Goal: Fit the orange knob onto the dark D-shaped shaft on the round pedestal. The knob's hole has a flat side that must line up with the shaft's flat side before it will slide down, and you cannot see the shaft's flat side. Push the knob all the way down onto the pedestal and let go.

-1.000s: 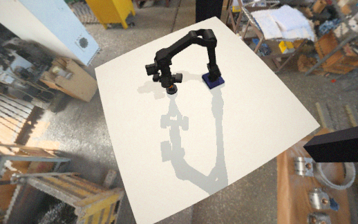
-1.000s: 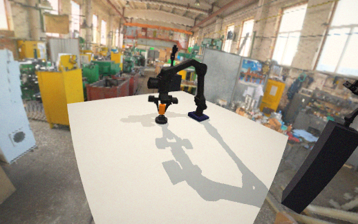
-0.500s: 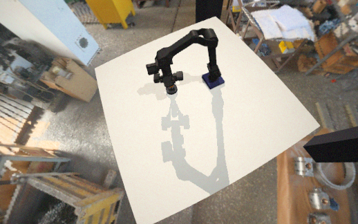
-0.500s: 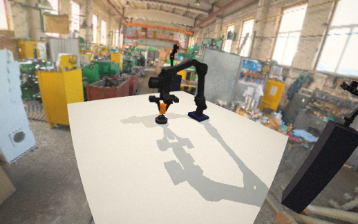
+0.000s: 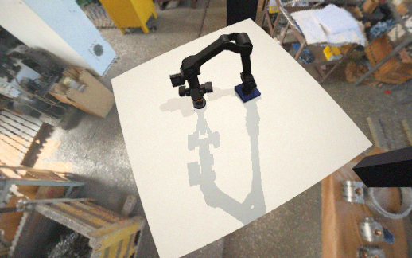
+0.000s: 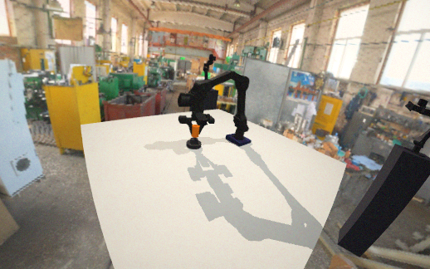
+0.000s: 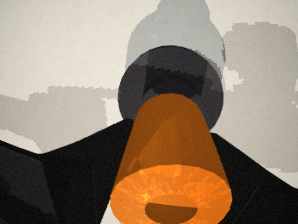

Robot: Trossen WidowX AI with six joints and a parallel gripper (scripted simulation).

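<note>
Now: the pedestal 40 mm below my gripper tip. Also, from my gripper tip: orange knob: 20 mm above.
</note>
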